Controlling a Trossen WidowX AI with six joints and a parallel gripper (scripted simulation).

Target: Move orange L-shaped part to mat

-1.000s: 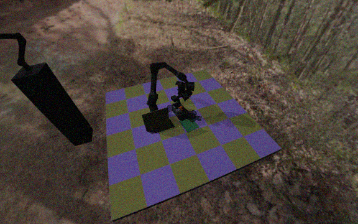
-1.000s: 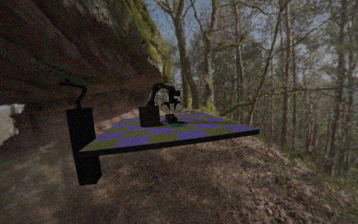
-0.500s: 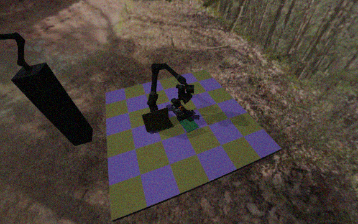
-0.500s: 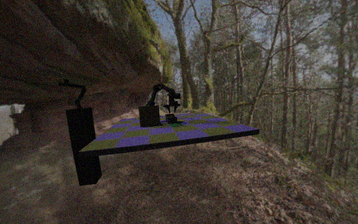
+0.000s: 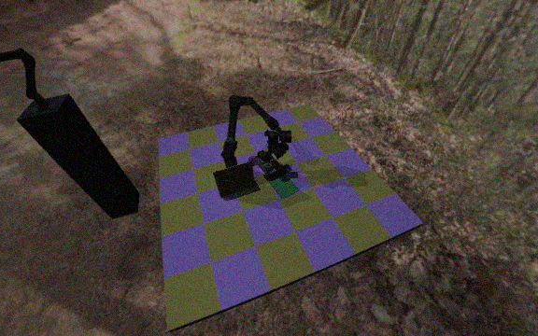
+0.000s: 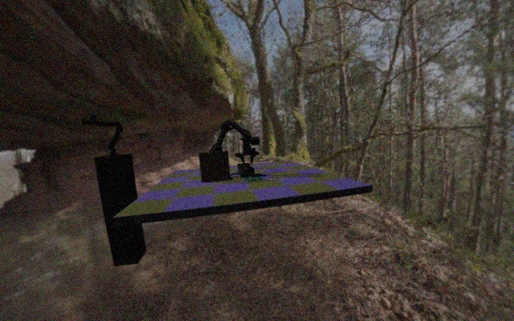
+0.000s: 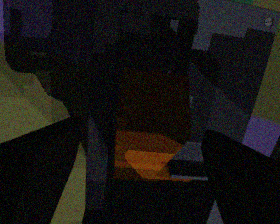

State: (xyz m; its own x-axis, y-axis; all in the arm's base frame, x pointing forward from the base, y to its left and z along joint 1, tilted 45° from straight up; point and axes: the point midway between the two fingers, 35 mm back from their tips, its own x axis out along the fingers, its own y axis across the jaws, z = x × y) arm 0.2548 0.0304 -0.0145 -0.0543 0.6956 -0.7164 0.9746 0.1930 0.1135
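Now: gripper tip 4 cm above the orange L-shaped part, 3 cm to the right of it and 2 cm past it. From my gripper tip the other things lie so: green mat 14 cm to the right, 10 cm below, 1 cm ahead.
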